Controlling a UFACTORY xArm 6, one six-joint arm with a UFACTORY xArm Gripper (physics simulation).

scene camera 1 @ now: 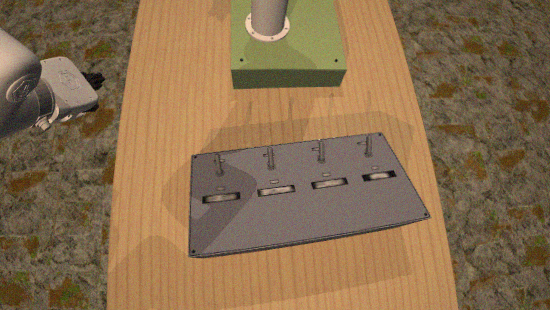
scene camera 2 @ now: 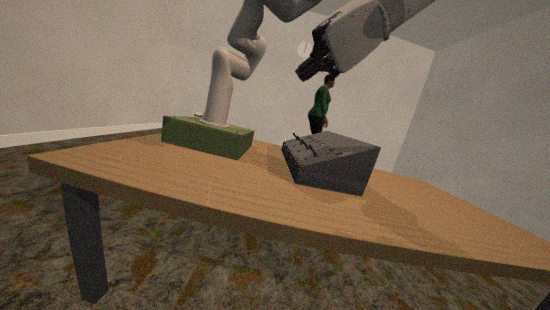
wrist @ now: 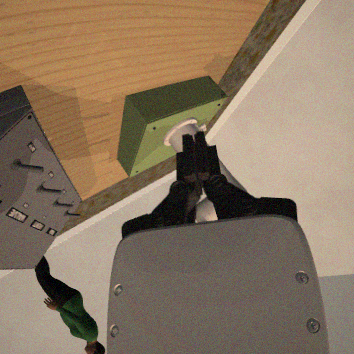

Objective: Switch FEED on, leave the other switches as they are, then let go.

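Seen in the pictures: gripper, fingertip midpoint: (scene camera 1: pixel 98 80) (scene camera 2: pixel 298 76) (wrist: pixel 196 144); arm's base, origin of the base link: (scene camera 1: pixel 267 25) (scene camera 2: pixel 214 124) (wrist: pixel 178 130).
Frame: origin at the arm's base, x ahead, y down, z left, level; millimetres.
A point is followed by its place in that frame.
The grey switch panel (scene camera 1: pixel 300 215) {x 542, y -58, z -64 mm} (scene camera 2: pixel 335 172) {x 446, y 32, z -283 mm} (wrist: pixel 20 250) {x 554, y -60, z 24 mm} slopes on the table and carries several levers. The FEED lever (scene camera 1: pixel 219 164) {x 384, y -17, z -204 mm} (wrist: pixel 30 165) {x 375, y -14, z -212 mm} is the leftmost in scene camera 1 and the nearest in the wrist view. It stands at about the same lean as the other levers (scene camera 1: pixel 270 158) {x 396, y -17, z -89 mm} (scene camera 1: pixel 321 151) {x 406, y -18, z 31 mm} (scene camera 1: pixel 368 146) {x 419, y -15, z 148 mm}, toward the panel edge facing the arm's base. The labels are too blurred to read. My gripper (scene camera 1: pixel 101 79) {x 218, y -187, z -399 mm} (scene camera 2: pixel 301 75) {x 218, y -187, z -399 mm} (wrist: pixel 196 144) {x 218, y -187, z -399 mm} is shut and empty, high up and well apart from the panel and all levers.
The green base block (scene camera 1: pixel 290 79) {x 158, y 55, z 31 mm} (scene camera 2: pixel 205 140) {x -6, y 52, z -105 mm} (wrist: pixel 170 102) {x 28, y 36, z -111 mm} carries the arm's foot behind the panel. A person in green (scene camera 2: pixel 322 102) (wrist: pixel 77 317) stands in the room beyond the table (scene camera 1: pixel 150 200) {x 400, y 99, z -406 mm} (scene camera 2: pixel 210 192) {x 84, y 99, z -401 mm} (wrist: pixel 125 45) {x 122, y 99, z -269 mm}.
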